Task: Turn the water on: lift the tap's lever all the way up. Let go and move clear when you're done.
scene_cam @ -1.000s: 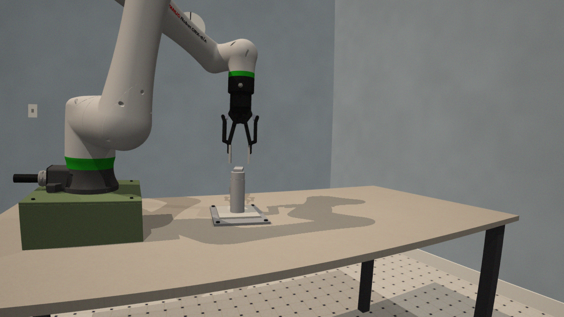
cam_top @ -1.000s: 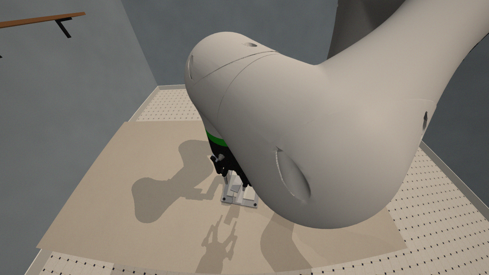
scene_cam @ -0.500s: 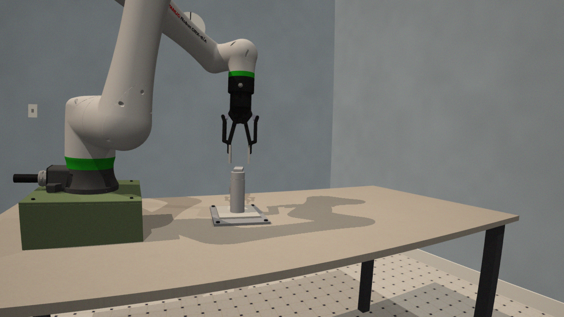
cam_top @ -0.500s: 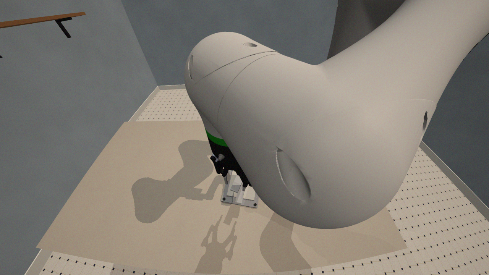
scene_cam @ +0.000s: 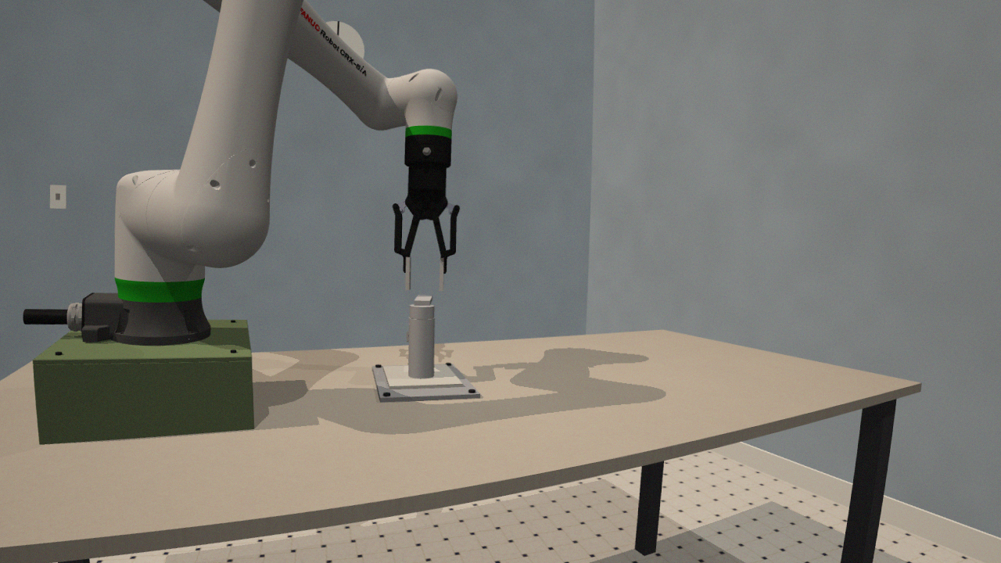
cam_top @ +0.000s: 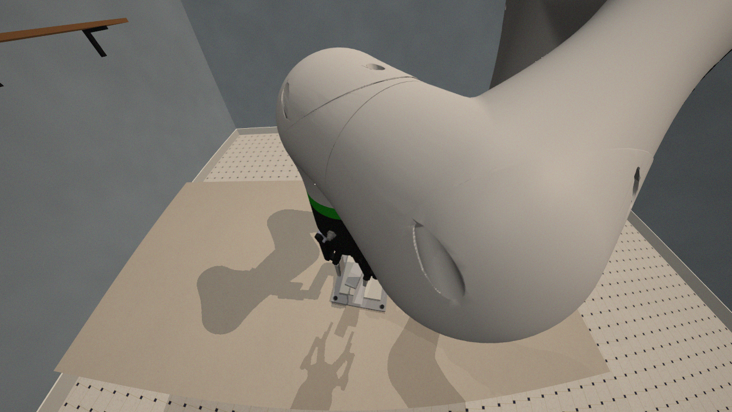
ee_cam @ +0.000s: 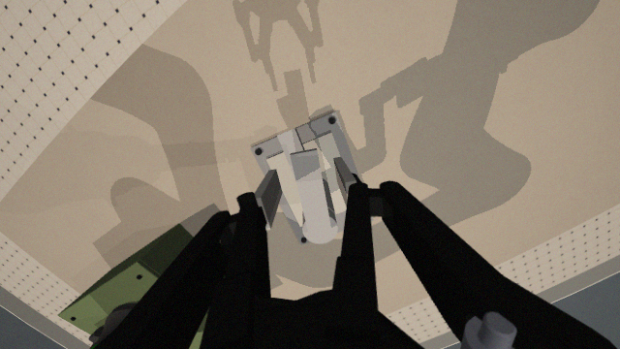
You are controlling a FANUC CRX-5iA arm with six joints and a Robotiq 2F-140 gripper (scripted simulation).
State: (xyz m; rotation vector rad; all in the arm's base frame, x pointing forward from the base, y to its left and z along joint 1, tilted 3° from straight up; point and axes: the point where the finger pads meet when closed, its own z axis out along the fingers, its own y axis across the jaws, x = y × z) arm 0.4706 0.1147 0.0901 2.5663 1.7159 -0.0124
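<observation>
My gripper is now 10 mm past the lever, 30 mm to the left of it and 50 mm above it. Round my hand: tap 20 mm behind, 50 mm to the right, 100 mm below.
</observation>
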